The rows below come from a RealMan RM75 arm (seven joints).
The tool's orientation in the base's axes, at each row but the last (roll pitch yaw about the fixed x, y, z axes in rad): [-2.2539 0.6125 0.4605]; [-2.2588 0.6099 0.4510]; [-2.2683 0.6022 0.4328]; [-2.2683 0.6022 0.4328]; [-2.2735 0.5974 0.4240]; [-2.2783 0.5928 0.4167]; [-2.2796 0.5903 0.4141]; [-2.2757 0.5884 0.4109]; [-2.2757 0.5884 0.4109]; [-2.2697 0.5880 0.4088]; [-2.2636 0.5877 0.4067]
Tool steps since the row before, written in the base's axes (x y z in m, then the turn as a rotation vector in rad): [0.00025 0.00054 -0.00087 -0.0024 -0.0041 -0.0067]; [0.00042 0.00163 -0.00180 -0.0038 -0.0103 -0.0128]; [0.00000 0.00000 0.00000 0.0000 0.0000 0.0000]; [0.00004 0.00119 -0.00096 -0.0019 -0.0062 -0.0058]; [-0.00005 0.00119 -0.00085 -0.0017 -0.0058 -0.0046]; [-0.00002 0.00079 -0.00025 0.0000 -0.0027 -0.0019]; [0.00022 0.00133 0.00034 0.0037 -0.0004 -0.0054]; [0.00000 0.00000 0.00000 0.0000 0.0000 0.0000]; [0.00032 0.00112 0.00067 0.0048 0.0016 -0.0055]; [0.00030 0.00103 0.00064 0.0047 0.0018 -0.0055]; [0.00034 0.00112 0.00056 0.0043 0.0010 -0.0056]
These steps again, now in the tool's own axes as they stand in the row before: [0.00088 0.00011 0.00057 0.0006 0.0077 0.0029]; [0.00192 -0.00016 0.00153 0.0008 0.0164 0.0037]; [0.00000 0.00000 0.00000 0.0000 0.0000 0.0000]; [0.00099 -0.00031 0.00113 -0.0003 0.0086 0.0009]; [0.00085 -0.00037 0.00114 -0.0007 0.0076 0.0004]; [0.00039 -0.00045 0.00058 0.0002 0.0033 -0.0005]; [0.00042 -0.00126 0.00041 0.0057 0.0032 0.0003]; [0.00000 0.00000 0.00000 0.0000 0.0000 0.0000]; [0.00024 -0.00132 0.00006 0.0072 0.0016 0.0008]; [0.00021 -0.00123 0.00005 0.0072 0.0015 0.0010]; [0.00032 -0.00125 0.00012 0.0067 0.0022 0.0008]
